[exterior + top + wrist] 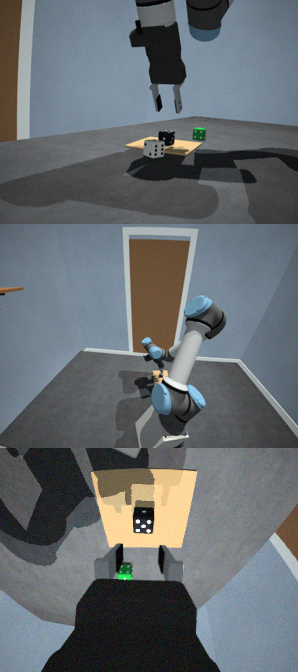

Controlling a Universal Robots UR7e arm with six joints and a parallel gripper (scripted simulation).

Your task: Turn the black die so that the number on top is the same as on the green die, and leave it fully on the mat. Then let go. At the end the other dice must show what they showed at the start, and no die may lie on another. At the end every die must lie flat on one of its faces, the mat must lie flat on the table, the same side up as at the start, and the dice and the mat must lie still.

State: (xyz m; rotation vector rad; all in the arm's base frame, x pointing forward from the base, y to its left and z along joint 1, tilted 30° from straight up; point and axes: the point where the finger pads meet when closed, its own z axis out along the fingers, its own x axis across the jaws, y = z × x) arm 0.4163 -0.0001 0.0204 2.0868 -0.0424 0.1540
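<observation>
The black die lies 10 mm to the right of my hand and 80 mm below it. The rest, counted from my hand: white die 10 mm behind, 100 mm to the left, 80 mm below; then tan mat 10 mm to the right, 100 mm below; then green die 40 mm behind, 150 mm to the right, 80 mm below.
</observation>
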